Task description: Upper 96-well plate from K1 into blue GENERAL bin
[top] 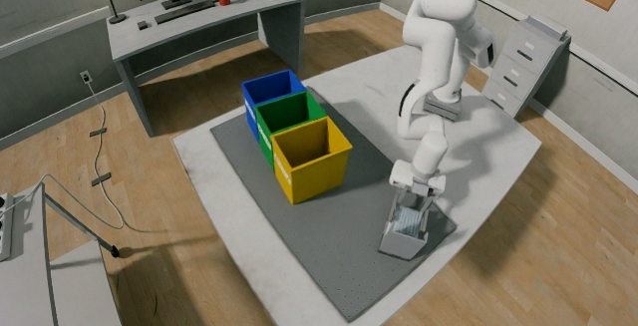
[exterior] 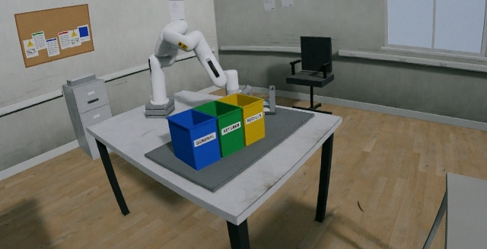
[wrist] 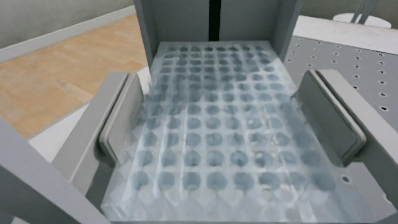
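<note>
My hand is 4 cm above the white plate, 2 cm short of it and 1 cm to the right of it. Round my hand: green bin 44 cm to the right, 4 cm ahead, 2 cm above; then blue general bin 57 cm to the right, 2 cm above; then yellow bin 31 cm to the right, 7 cm ahead, 2 cm above.
</note>
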